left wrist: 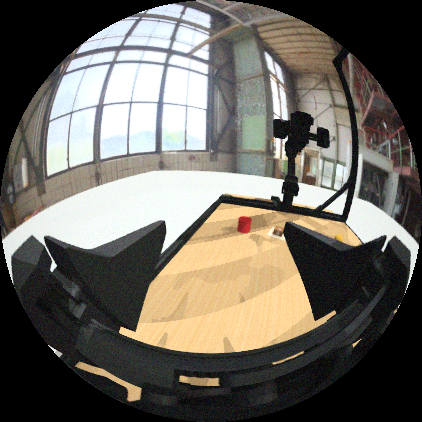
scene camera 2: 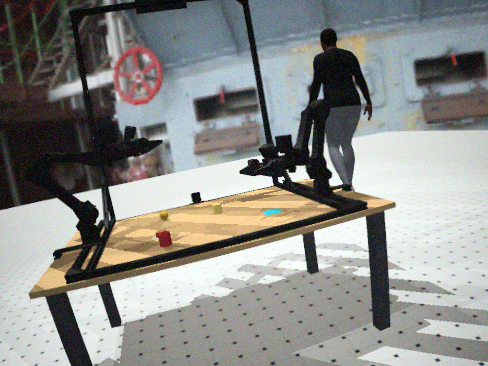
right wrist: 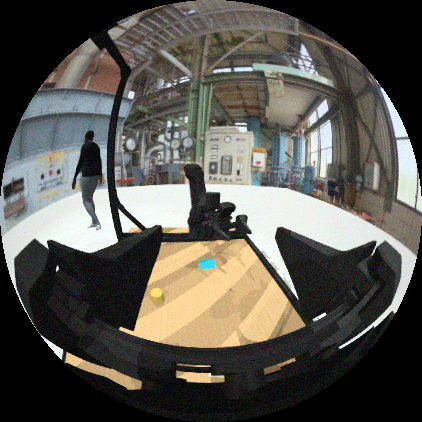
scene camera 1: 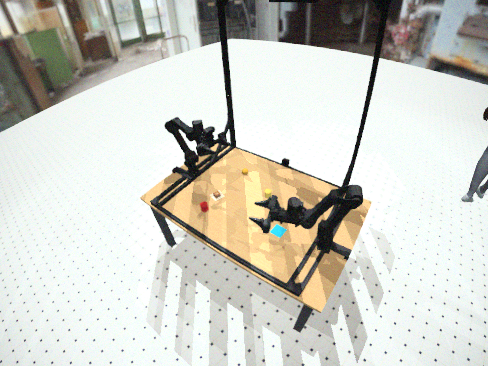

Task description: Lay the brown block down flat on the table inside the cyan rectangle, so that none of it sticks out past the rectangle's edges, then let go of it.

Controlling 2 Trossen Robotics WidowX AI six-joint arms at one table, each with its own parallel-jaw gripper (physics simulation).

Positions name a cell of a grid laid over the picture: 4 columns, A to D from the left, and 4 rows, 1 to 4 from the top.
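Left gripper (scene camera 2: C2) open, empty; visible also in left wrist view (left wrist: C3), right wrist view (right wrist: C3). Right gripper (scene camera 2: B2) open, holding nothing; visible also in left wrist view (left wrist: C2), right wrist view (right wrist: C3).
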